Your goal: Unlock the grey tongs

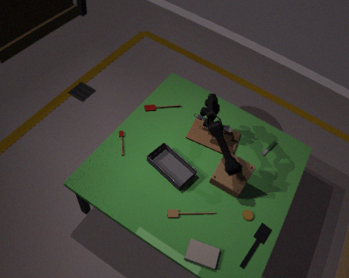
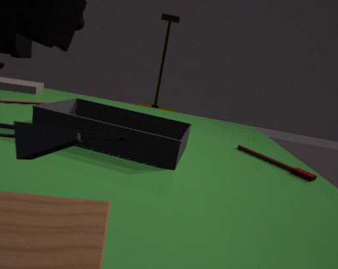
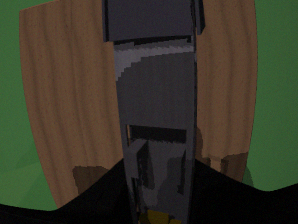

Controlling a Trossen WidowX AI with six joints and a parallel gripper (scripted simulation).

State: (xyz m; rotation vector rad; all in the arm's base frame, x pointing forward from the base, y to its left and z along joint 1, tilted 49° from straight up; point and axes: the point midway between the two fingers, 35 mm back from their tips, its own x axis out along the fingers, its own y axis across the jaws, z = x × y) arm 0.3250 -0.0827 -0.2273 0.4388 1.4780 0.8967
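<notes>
Now: gripper tip 9 cm above the wooden board, 6 cm past it and 1 cm to the left of it. Round my gripper tip: roasting tin (41 cm to the left, 7 cm below, 1 cm ahead); then yellow lock tab (4 cm above, 1 cm behind); then green object (44 cm behind, 20 cm to the right, 9 cm below).
</notes>
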